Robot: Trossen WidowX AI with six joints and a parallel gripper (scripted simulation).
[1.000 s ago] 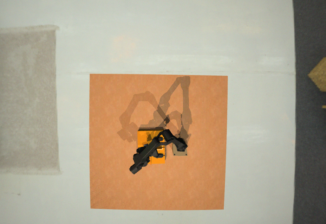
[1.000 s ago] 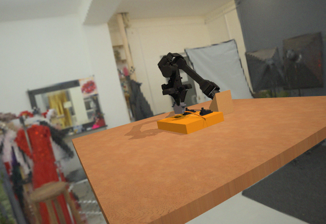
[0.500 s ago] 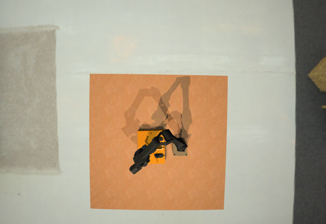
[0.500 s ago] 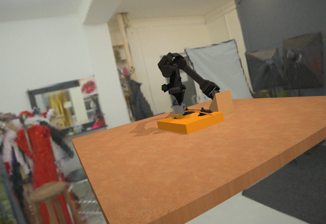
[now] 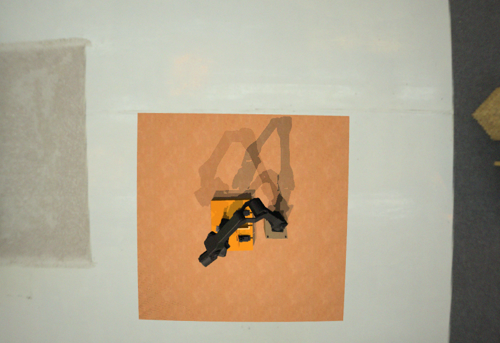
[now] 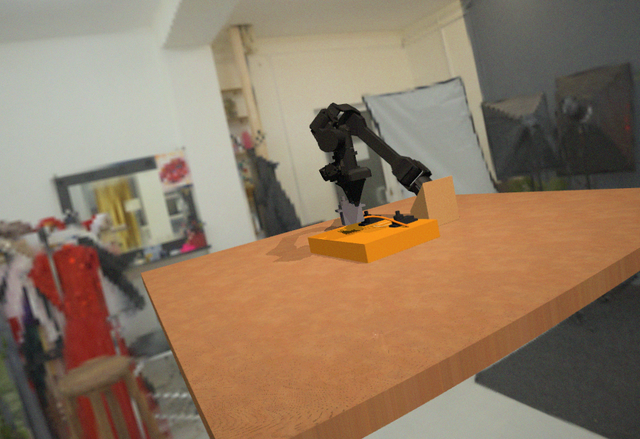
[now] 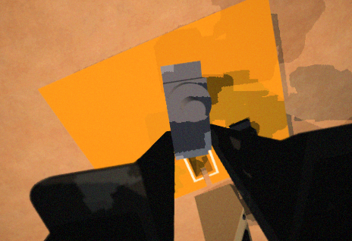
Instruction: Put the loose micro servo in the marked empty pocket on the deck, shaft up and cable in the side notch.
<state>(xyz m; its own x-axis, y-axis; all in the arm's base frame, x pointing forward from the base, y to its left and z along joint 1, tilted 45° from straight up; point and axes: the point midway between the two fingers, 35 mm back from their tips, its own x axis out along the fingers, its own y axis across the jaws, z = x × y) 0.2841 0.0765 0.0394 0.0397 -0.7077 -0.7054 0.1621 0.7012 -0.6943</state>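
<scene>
Right now the orange deck is 100 mm below my gripper tip and 10 mm ahead of it.
</scene>
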